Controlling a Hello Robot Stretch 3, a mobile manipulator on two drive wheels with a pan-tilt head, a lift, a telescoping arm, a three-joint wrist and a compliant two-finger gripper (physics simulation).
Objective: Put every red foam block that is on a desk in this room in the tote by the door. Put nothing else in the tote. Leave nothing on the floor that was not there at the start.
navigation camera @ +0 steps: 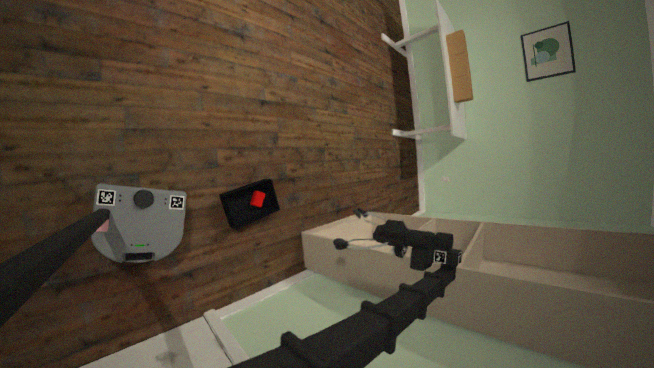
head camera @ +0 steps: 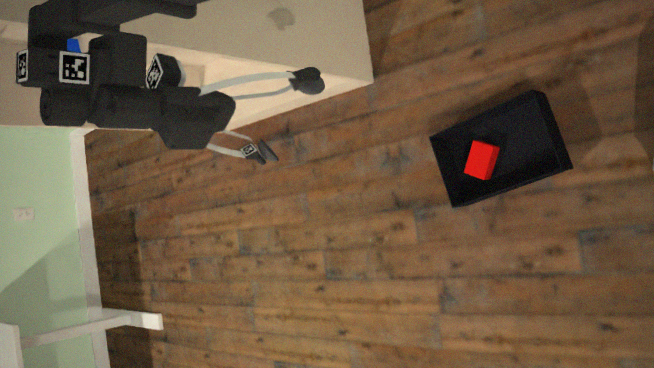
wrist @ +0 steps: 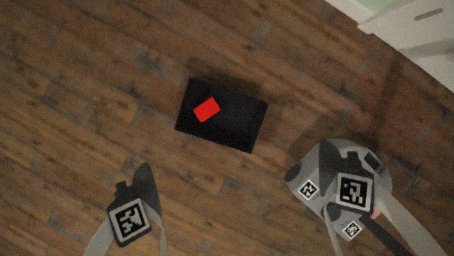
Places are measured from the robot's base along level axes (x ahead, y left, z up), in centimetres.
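Pixels of known places: gripper, fingertip midpoint: (navigation camera: 344, 227) (head camera: 297, 119) (wrist: 236, 170); robot's base, link origin: (navigation camera: 143, 197) (wrist: 315, 192).
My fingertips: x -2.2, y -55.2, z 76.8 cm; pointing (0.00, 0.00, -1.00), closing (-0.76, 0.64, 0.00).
For each thing: its top centre in the pictures, then the offset to it from my fingertips. Level surfaces: height alone.
- red foam block, top centre: (head camera: 478, 160) (wrist: 206, 110) (navigation camera: 259, 199) dz -72.0, dx +6.5, dy -4.5 cm
- black tote, top centre: (head camera: 490, 151) (wrist: 221, 116) (navigation camera: 254, 203) dz -66.8, dx +4.1, dy +1.0 cm
- blue block, top centre: (head camera: 59, 55) dz -1.5, dx -19.0, dy -99.7 cm
- white desk, surface height: dz -4.8 cm
A red foam block (head camera: 481, 160) (navigation camera: 258, 198) (wrist: 207, 110) lies inside the black tote (head camera: 530, 135) (navigation camera: 240, 210) (wrist: 235, 127), toward one end. The tote stands on the wooden floor. My gripper (head camera: 285, 116) (navigation camera: 350, 228) (wrist: 236, 170) is open, with no block between its fingers. It is raised high, apart from the tote, beside and over the end of the beige shelf unit. Part of a blue block (head camera: 73, 45) shows behind the wrist in the head view; it is hidden in the navigation view.
The beige shelf unit (head camera: 320, 40) (navigation camera: 350, 272) is close under the arm. My grey base (navigation camera: 142, 225) (wrist: 306, 172) is near the tote. A white desk (navigation camera: 458, 122) with a brown box (navigation camera: 459, 65) stands against the green wall. A white panel (wrist: 420, 37) is at the wrist view's corner.
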